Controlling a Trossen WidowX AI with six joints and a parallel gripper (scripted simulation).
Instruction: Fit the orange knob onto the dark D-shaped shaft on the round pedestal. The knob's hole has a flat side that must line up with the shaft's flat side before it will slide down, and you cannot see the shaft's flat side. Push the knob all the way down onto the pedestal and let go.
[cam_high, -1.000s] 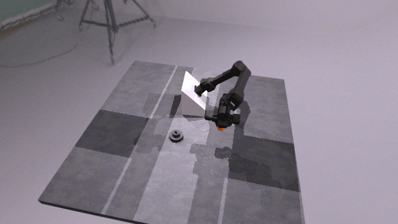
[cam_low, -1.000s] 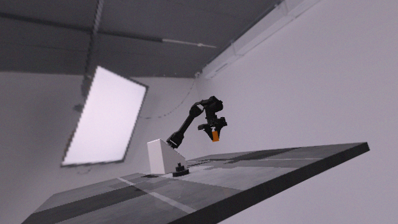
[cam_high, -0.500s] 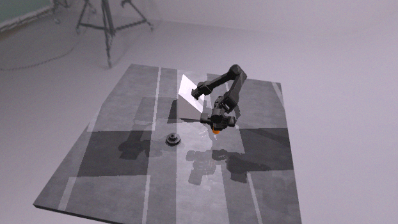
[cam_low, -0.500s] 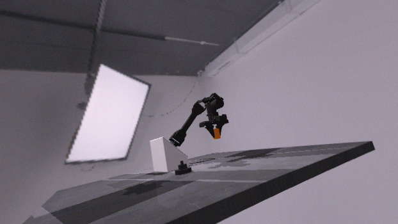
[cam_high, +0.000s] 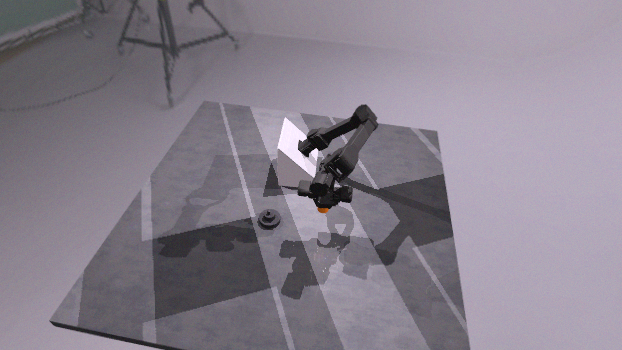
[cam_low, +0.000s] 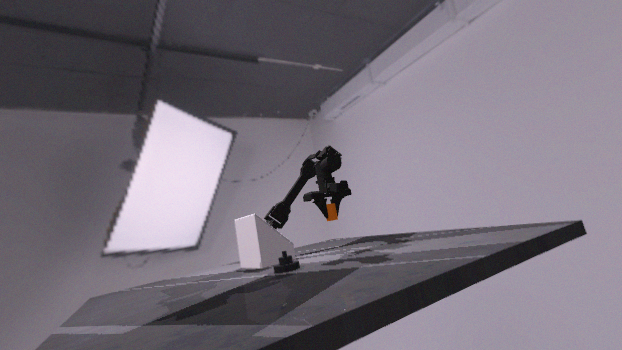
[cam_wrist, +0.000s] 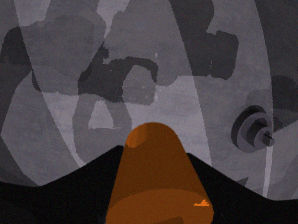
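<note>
Right now the dark pedestal is 20 cm to the right of my gripper tip, 11 cm below it and 3 cm behind it. Round my gripper tip: orange knob: 2 cm above.
</note>
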